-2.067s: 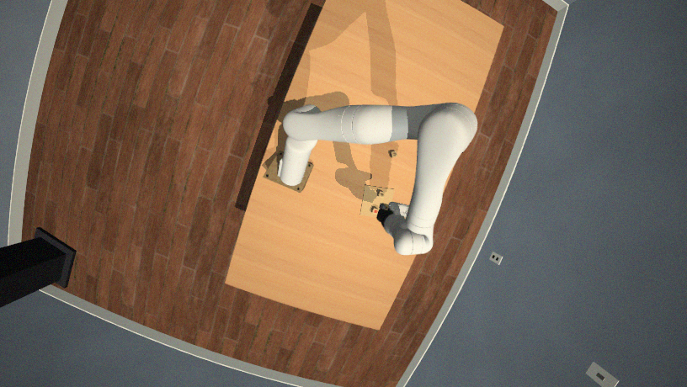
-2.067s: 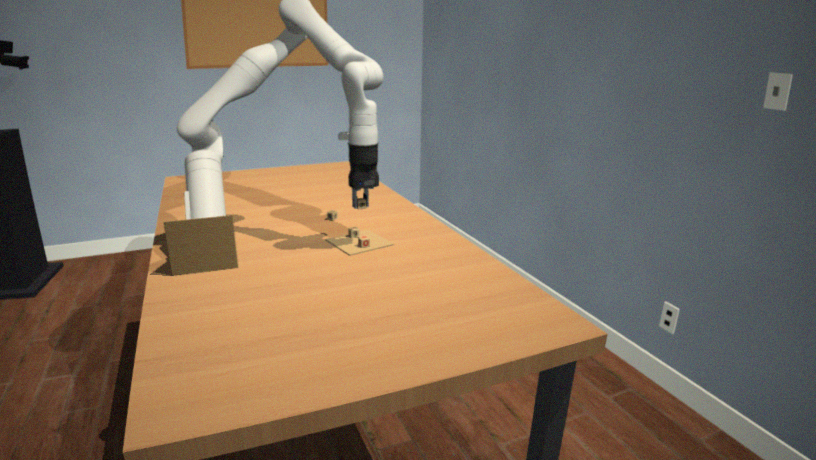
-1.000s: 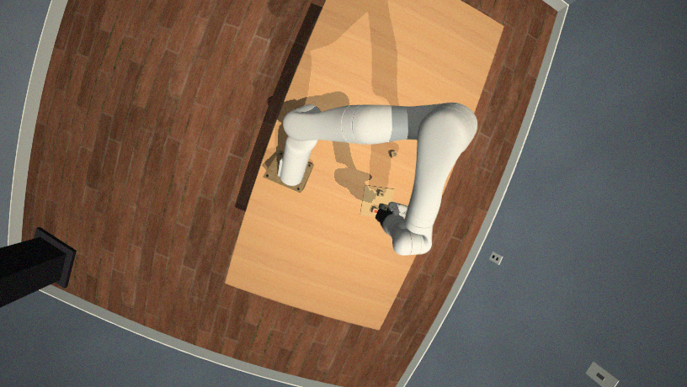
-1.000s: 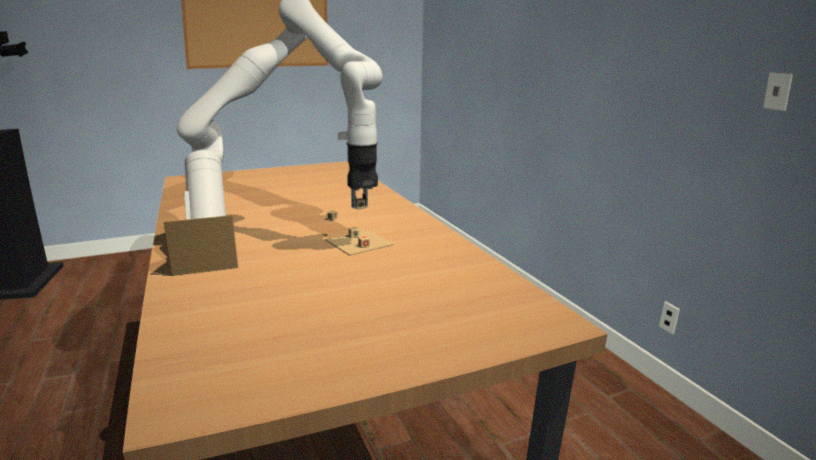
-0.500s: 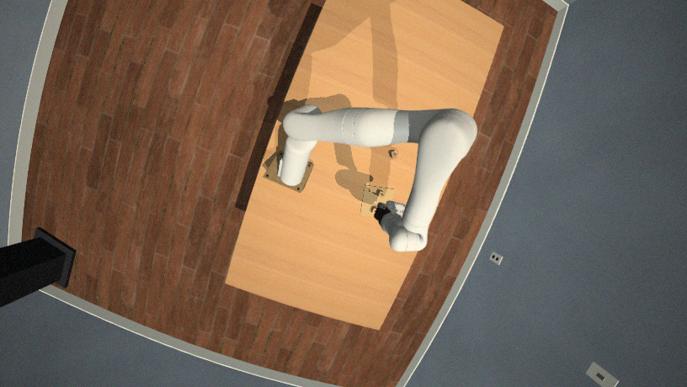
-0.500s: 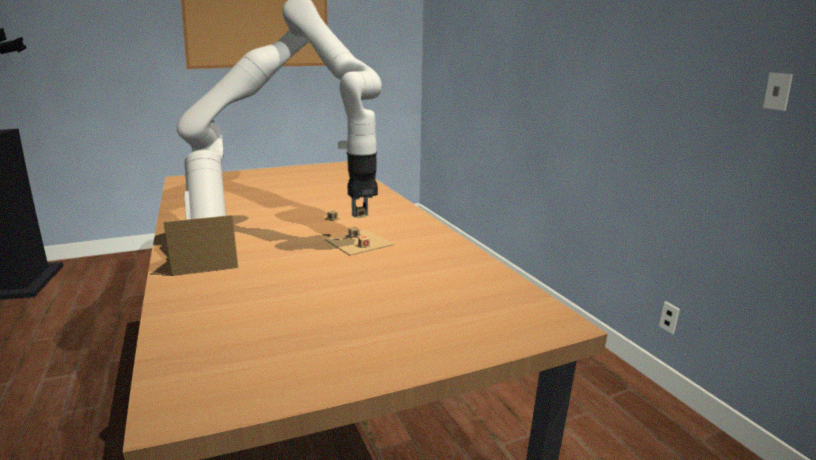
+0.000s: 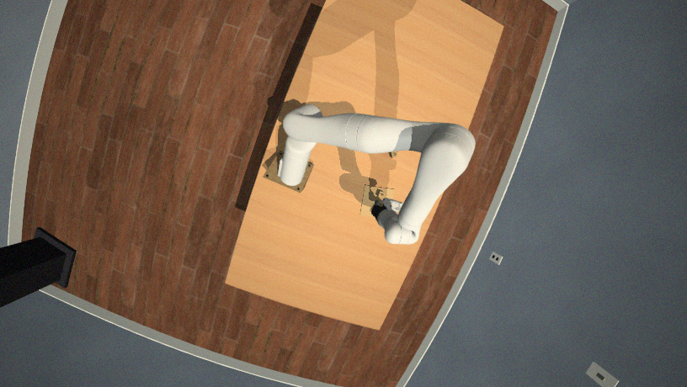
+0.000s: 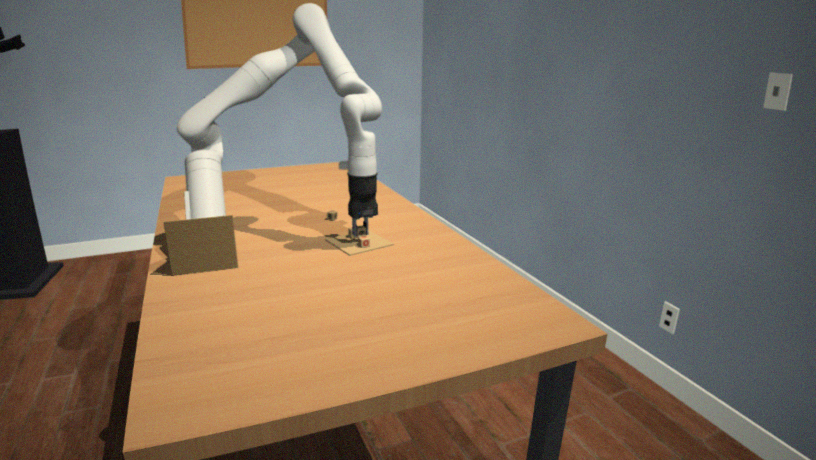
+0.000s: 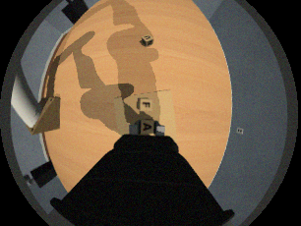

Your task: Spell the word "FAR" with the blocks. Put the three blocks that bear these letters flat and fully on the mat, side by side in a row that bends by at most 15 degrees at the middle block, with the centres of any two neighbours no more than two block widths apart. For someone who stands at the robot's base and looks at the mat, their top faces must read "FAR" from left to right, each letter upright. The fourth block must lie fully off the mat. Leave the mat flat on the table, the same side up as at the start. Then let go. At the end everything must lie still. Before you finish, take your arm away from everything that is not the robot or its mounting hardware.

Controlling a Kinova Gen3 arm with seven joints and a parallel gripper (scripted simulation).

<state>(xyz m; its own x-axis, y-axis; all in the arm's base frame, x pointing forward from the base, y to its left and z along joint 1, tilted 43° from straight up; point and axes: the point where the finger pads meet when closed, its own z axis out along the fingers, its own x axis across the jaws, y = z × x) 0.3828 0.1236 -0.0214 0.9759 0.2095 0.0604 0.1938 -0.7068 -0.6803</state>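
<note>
My gripper is now 4 cm above the tan mat.
</note>
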